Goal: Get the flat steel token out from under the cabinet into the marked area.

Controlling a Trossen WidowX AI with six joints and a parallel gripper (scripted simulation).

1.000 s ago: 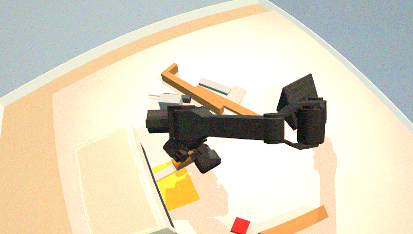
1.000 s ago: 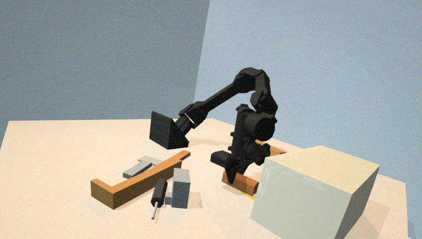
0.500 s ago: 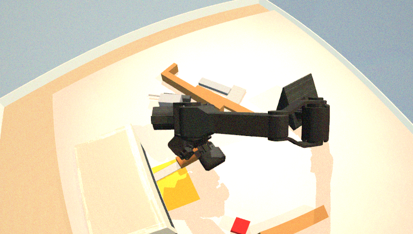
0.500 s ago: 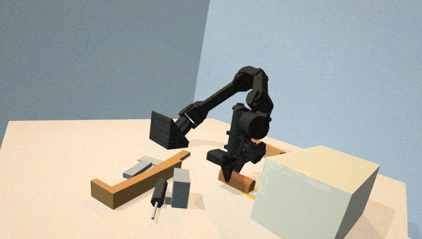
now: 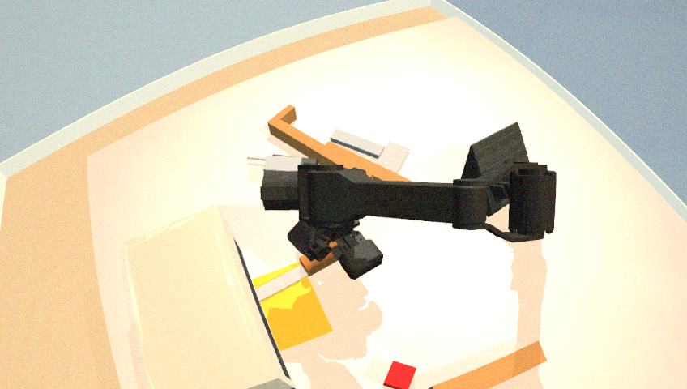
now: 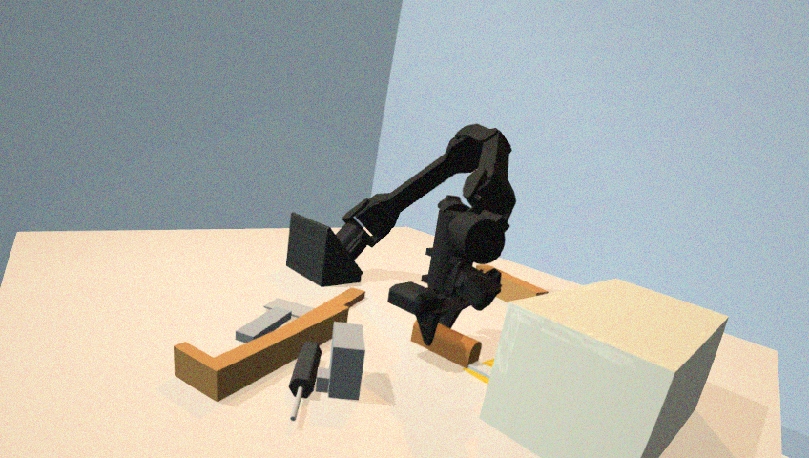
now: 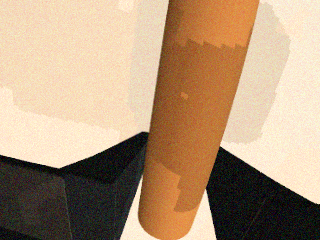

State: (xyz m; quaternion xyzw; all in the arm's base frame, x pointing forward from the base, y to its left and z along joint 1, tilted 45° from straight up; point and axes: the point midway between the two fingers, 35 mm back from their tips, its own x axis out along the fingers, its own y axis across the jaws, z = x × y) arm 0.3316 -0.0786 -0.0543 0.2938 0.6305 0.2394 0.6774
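My gripper tip is 17 cm past the long orange bar and 8 cm to the left of it. Also, from my gripper tip: dark-handled pin tool (1 cm behind, 25 cm to the right); then small grey cube (1 cm behind, 22 cm to the right); then grey block (19 cm to the right, 3 cm above).
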